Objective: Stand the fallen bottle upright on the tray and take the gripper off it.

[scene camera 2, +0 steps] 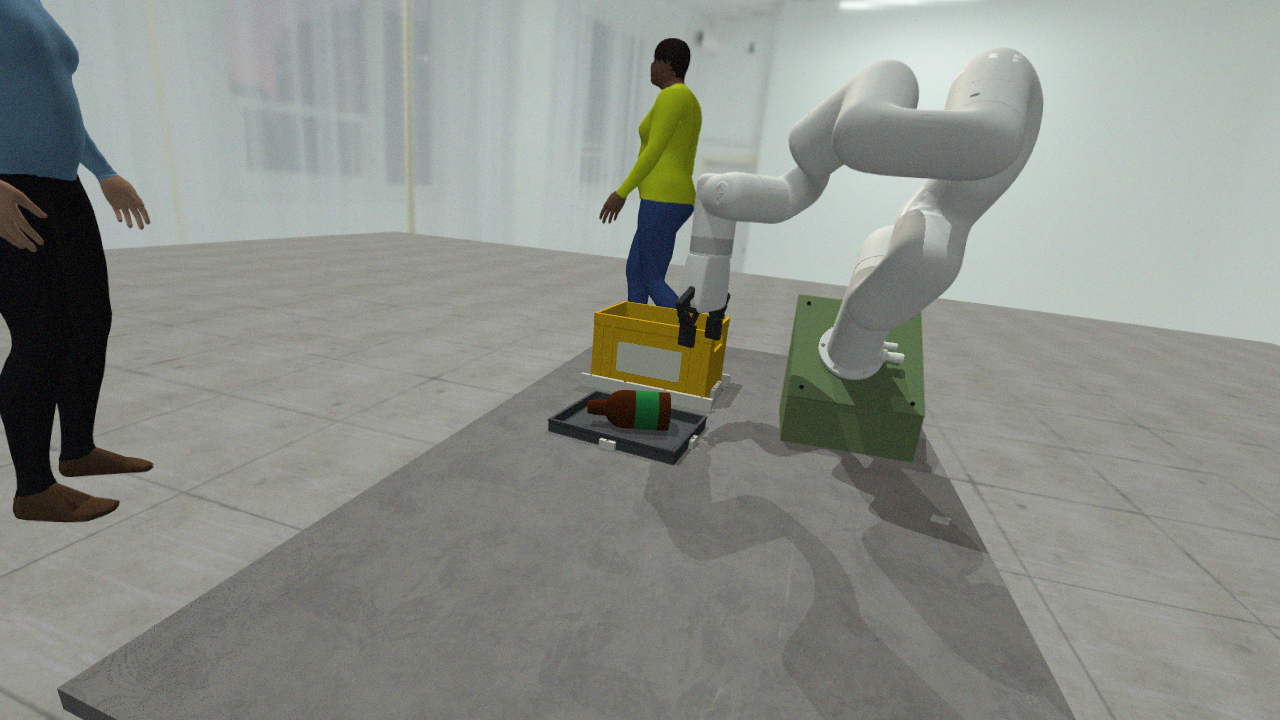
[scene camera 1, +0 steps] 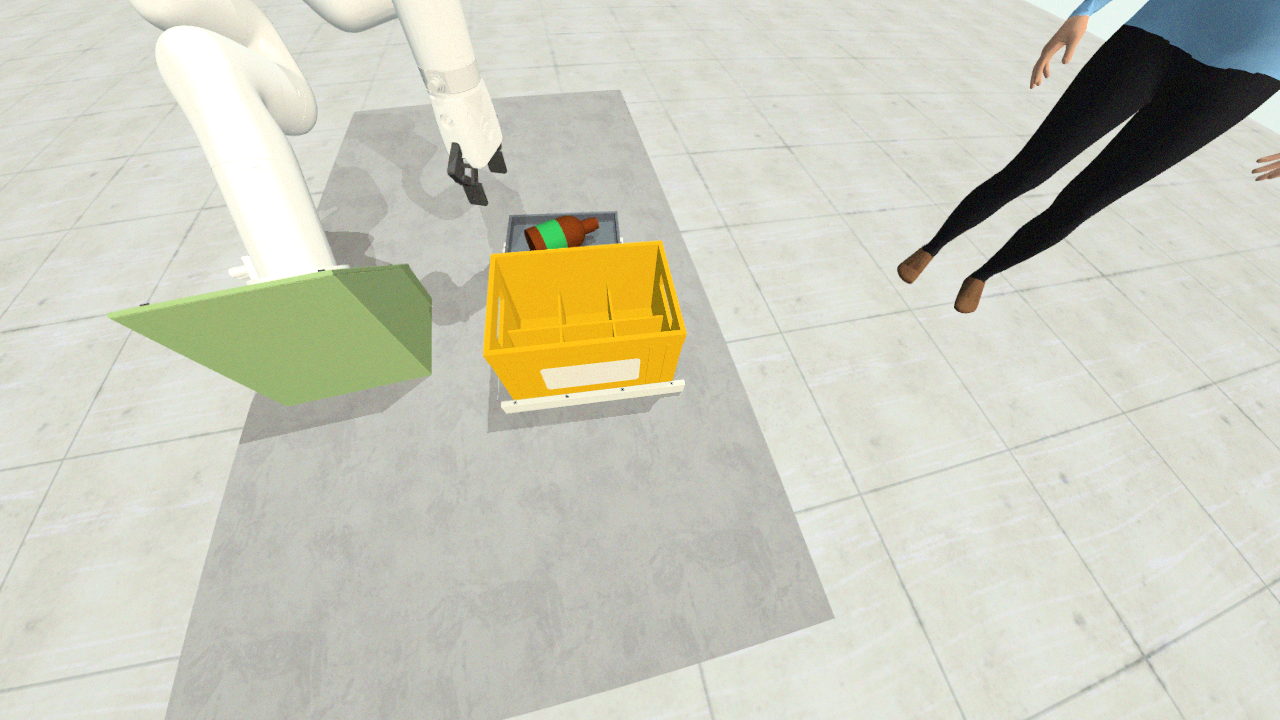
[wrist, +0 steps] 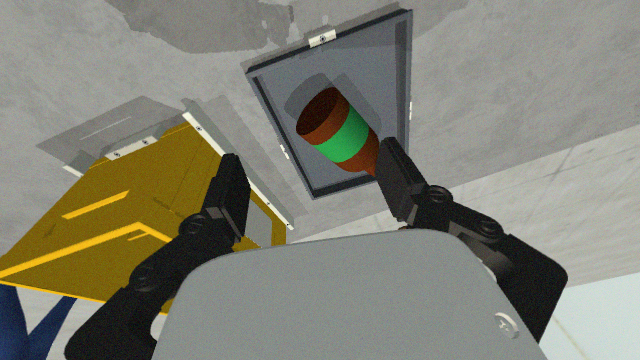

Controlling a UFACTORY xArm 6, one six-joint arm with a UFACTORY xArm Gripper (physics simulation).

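Places are measured from the arm's base along level axes (x ahead, y left, z up), in millimetres.
Pixels of known places: gripper, fingertip midpoint: (scene camera 2: 699, 342) (scene camera 1: 489, 187) (wrist: 312, 163); arm's base at its link origin: (scene camera 2: 850, 352) (scene camera 1: 303, 279).
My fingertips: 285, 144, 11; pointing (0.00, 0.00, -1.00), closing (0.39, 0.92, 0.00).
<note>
For each thing: its top centre in the pictures, then the offset to it from my fingertips, as dx, dy, dz. "spot": a spot on its surface instead.
- brown bottle at its top centre: (wrist: 357, 160) (scene camera 2: 629, 391) (scene camera 1: 562, 220) +117, +23, -109
- dark grey tray at a spot on its surface: (scene camera 2: 644, 450) spot: +57, +126, -174
- yellow divided crate at its top centre: (scene camera 1: 582, 291) (wrist: 179, 291) (scene camera 2: 664, 315) +120, -259, -12
The brown bottle (scene camera 1: 554, 234) (scene camera 2: 646, 409) (wrist: 345, 140) with a green label lies on its side in the dark grey tray (scene camera 1: 563, 214) (scene camera 2: 644, 450) (wrist: 370, 70). In scene camera 1 its neck points right; in scene camera 2 it points left. In the wrist view its base faces the camera, and the neck's end is hidden behind the right-hand finger. My gripper (scene camera 1: 487, 179) (scene camera 2: 699, 334) (wrist: 312, 163) is wide open with nothing between the fingers. It hangs above the level of the bottle, off toward its base end, apart from it.
A yellow divided crate (scene camera 1: 581, 268) (scene camera 2: 604, 349) (wrist: 175, 175) stands close beside the tray, with white rails at its foot. The arm stands on a green base block (scene camera 1: 295, 340) (scene camera 2: 850, 420). One person (scene camera 1: 1029, 197) (scene camera 2: 44, 313) stands off the mat; another (scene camera 2: 671, 152) stands behind the crate.
</note>
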